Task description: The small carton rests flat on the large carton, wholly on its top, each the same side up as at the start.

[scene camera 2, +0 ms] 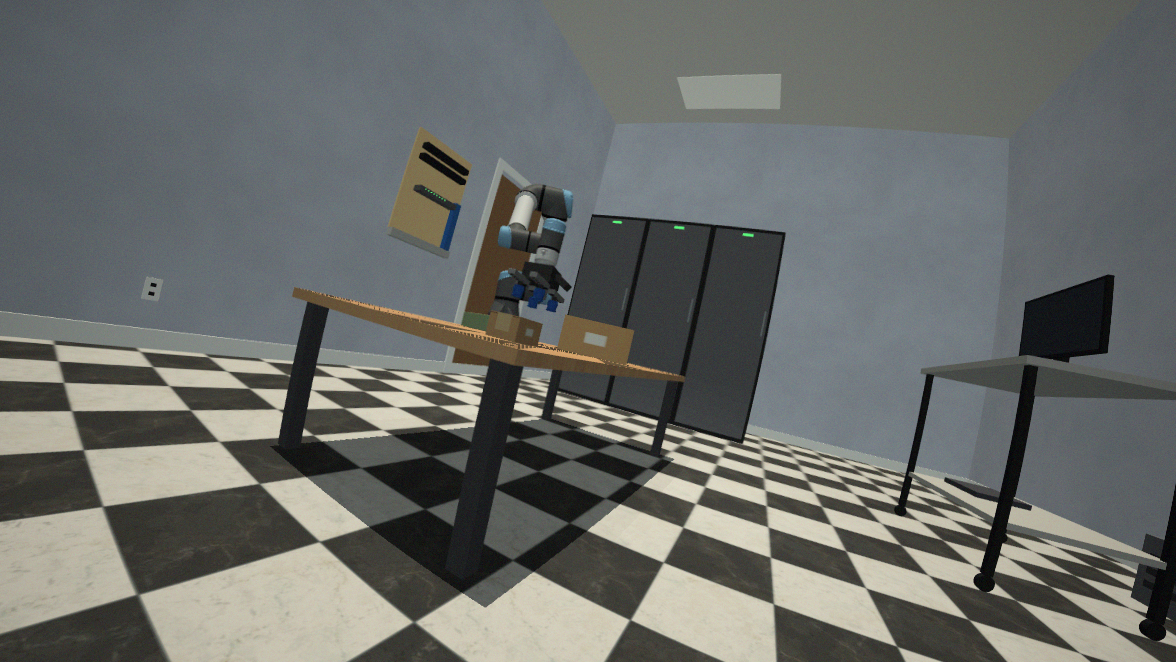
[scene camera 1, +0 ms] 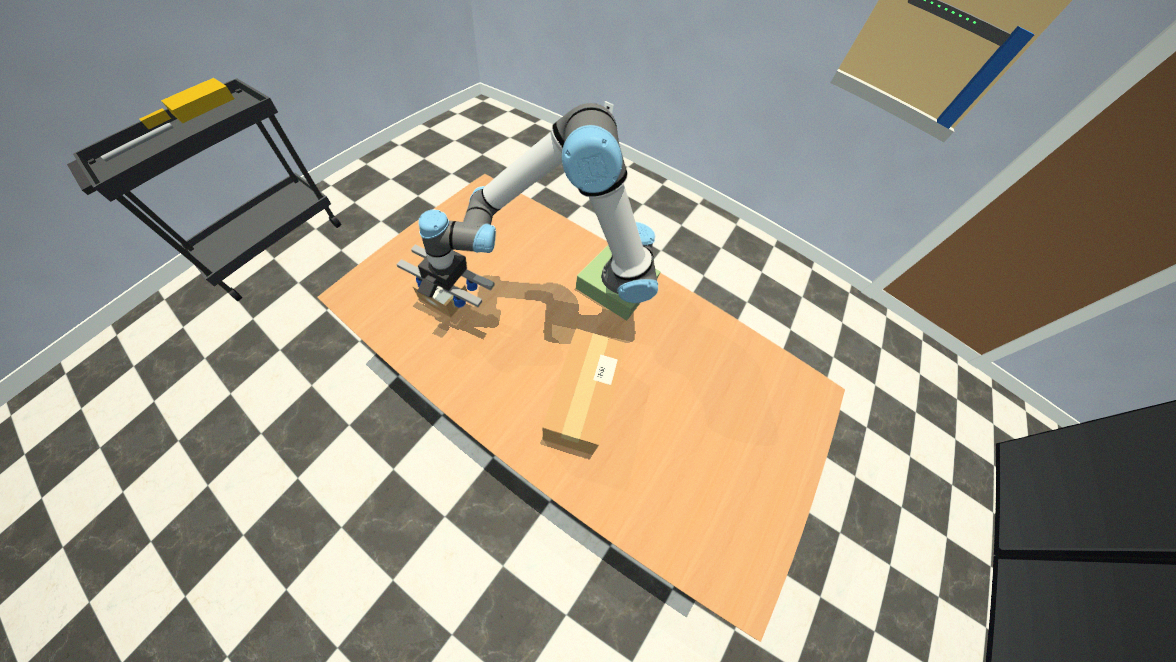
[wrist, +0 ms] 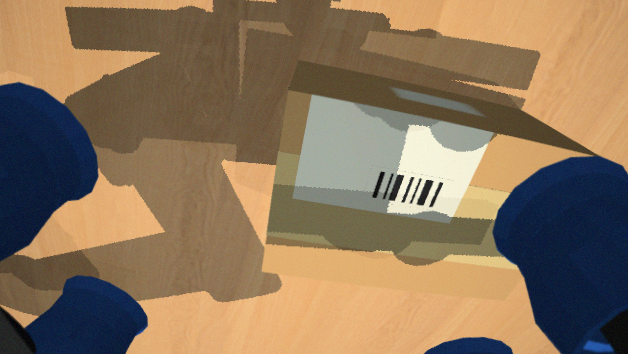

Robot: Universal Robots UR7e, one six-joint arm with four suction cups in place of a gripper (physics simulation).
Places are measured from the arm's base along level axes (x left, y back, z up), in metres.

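Pixels of known places: end effector, tool point: (scene camera 2: 534, 303) (wrist: 283, 279).
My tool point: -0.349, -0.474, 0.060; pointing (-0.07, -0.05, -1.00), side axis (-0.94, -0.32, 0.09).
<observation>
Behind a point stands the place of what it marks, as x, y, z.
The small carton (scene camera 1: 438, 303) @[-0.365, -0.521, -0.013] (scene camera 2: 515, 327) @[-0.479, -0.541, -0.030] (wrist: 345, 150) @[-0.362, -0.499, 0.003] is brown with tape and a white barcode label on its top. It stands flat on the wooden table (scene camera 1: 699, 493) @[0.636, -0.381, -0.072] (scene camera 2: 411, 319) @[-0.782, -0.499, -0.072], near the table's left end in the first scene view. My gripper (scene camera 1: 445, 289) @[-0.349, -0.474, 0.060] (scene camera 2: 536, 297) (wrist: 295, 265) @[-0.349, -0.474, 0.060] has four blue suction cups and hangs above the small carton, with a gap between. It holds nothing. The large carton (scene camera 1: 571, 402) @[0.199, -0.477, 0.081] (scene camera 2: 596, 338) @[0.123, -0.444, 0.010] is long and brown, with tape and a white label on top, and lies flat on the table, apart from the small carton. The gripper partly hides the small carton.
A green block (scene camera 1: 603, 287) @[-0.018, -0.083, 0.004] (scene camera 2: 475, 320) @[-0.136, 0.031, -0.036] stands under the arm's base. A black cart (scene camera 1: 187, 152) with yellow boxes stands beyond the table's left end in the first scene view. Dark cabinets (scene camera 2: 687, 312) and a desk with a monitor (scene camera 2: 1067, 316) stand away from the table.
</observation>
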